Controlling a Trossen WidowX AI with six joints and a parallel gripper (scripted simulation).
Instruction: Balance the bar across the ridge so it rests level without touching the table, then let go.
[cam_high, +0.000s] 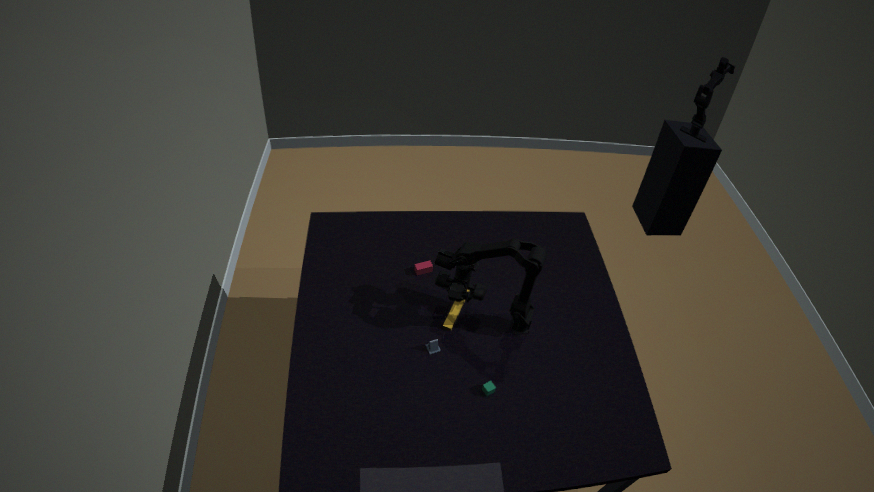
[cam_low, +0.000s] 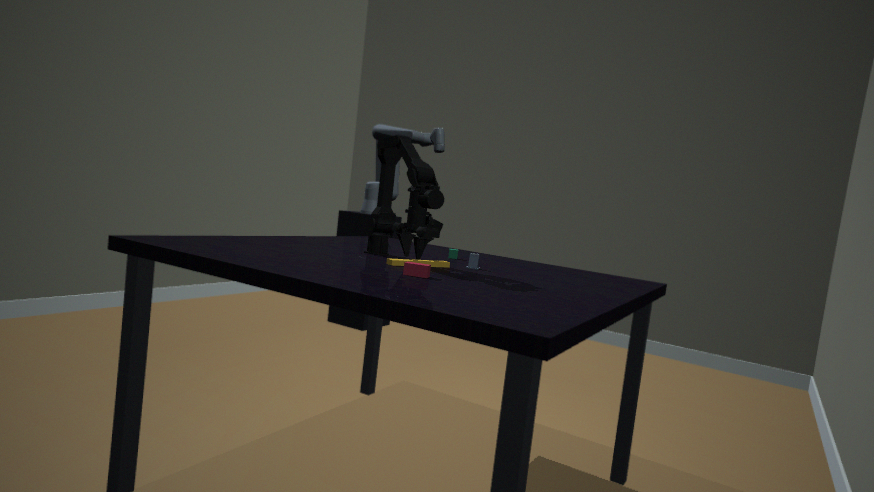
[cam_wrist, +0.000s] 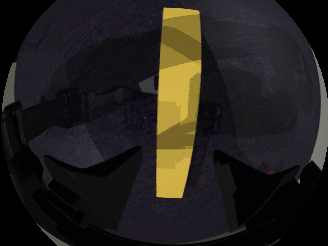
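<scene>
My gripper tip is 1 cm short of the yellow bar, 3 cm to the right of it and 2 cm above it. The rest, counted from my gripper tip: green cube 7 cm behind, 39 cm to the left, 1 cm below; then red block 12 cm ahead, 17 cm to the right, 1 cm below.
</scene>
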